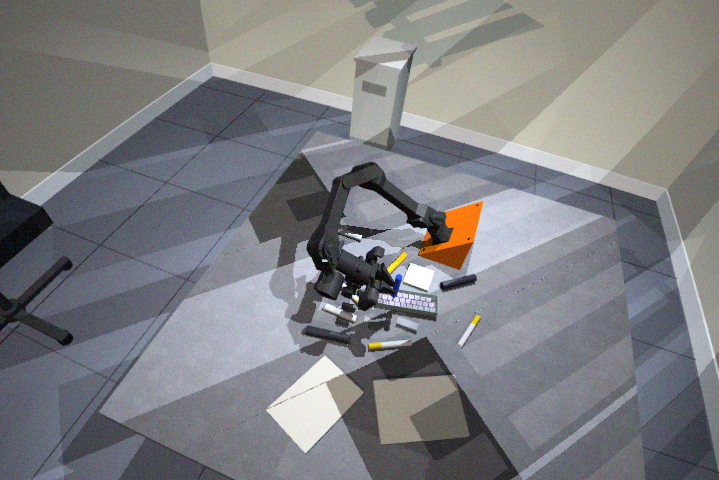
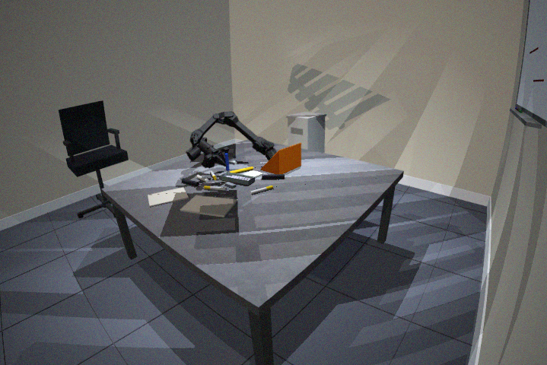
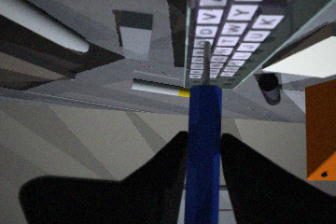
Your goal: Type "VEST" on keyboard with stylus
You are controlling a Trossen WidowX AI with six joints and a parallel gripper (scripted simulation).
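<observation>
Now: gripper tip 2 cm above the blue stylus. Round my gripper tip: grey block 4 cm ahead, 6 cm to the left, 8 cm below; then white pad 14 cm behind, 4 cm to the left, 8 cm below.
</observation>
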